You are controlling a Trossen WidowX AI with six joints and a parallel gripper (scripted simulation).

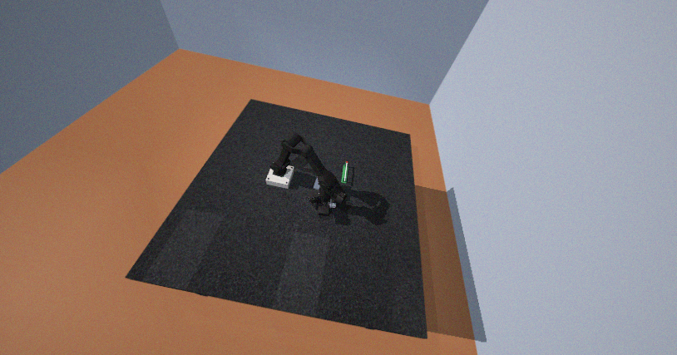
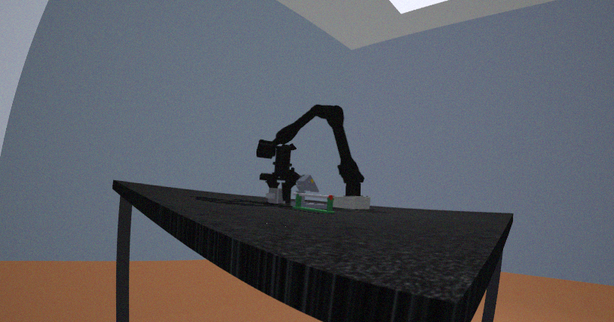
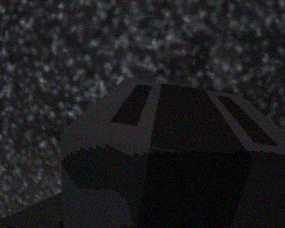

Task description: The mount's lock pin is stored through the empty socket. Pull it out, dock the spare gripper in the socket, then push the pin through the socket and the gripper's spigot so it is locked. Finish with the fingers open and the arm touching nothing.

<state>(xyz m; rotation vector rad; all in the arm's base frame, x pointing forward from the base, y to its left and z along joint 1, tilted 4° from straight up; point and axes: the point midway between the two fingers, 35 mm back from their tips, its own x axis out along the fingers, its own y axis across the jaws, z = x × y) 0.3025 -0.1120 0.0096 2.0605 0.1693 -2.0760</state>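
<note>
My gripper tip is 10 mm short of the spare gripper and 20 mm below it. From my gripper tip the other things lie so: green cradle (70 mm ahead, 270 mm to the left, 10 mm above); grey mount (10 mm behind, 140 mm to the left, 40 mm above).
</note>
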